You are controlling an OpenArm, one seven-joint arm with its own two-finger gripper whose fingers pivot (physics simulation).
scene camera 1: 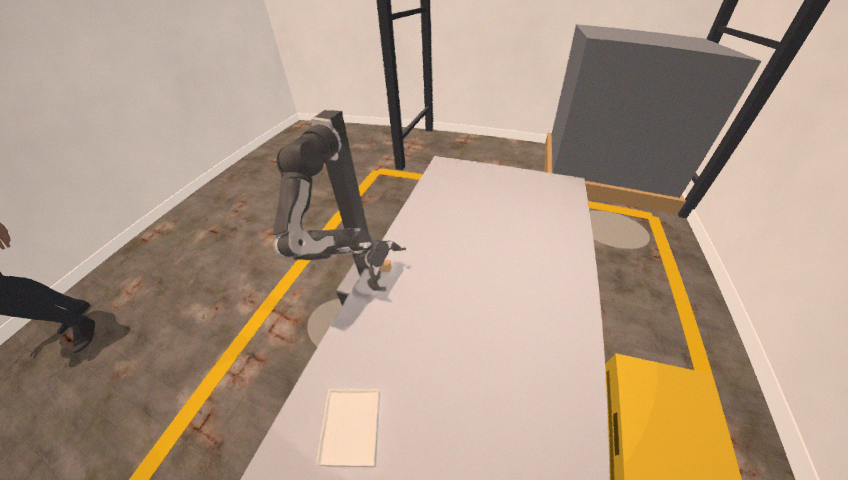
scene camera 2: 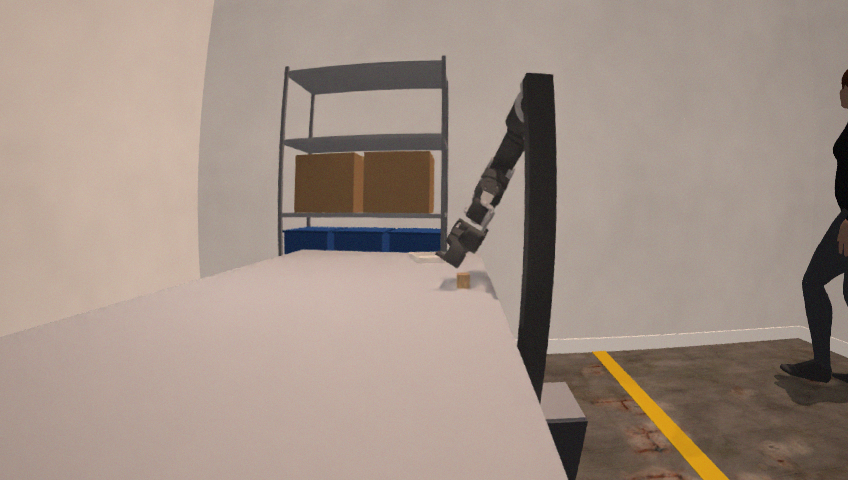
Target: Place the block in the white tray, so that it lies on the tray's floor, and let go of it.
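Note:
A small orange-brown block (scene camera 1: 386,265) (scene camera 2: 462,280) sits on the pale table (scene camera 1: 505,309) (scene camera 2: 267,368), near the edge on the robot's side. My gripper (scene camera 1: 392,268) (scene camera 2: 448,259) is open, with its fingers wide apart. In scene camera 1 the block shows between the spread fingers; in scene camera 2 the fingers are above the block and apart from it. The shallow white tray (scene camera 1: 349,429) (scene camera 2: 423,258) lies flat on the table, well away from the block, and no block shows in it.
The arm's dark post (scene camera 1: 346,178) (scene camera 2: 538,208) stands beside the table edge. A yellow cabinet (scene camera 1: 672,422) is at the table's other side. A shelf rack (scene camera 2: 282,160) stands beyond the table. A person (scene camera 1: 35,297) (scene camera 2: 818,291) is on the floor on the robot's side.

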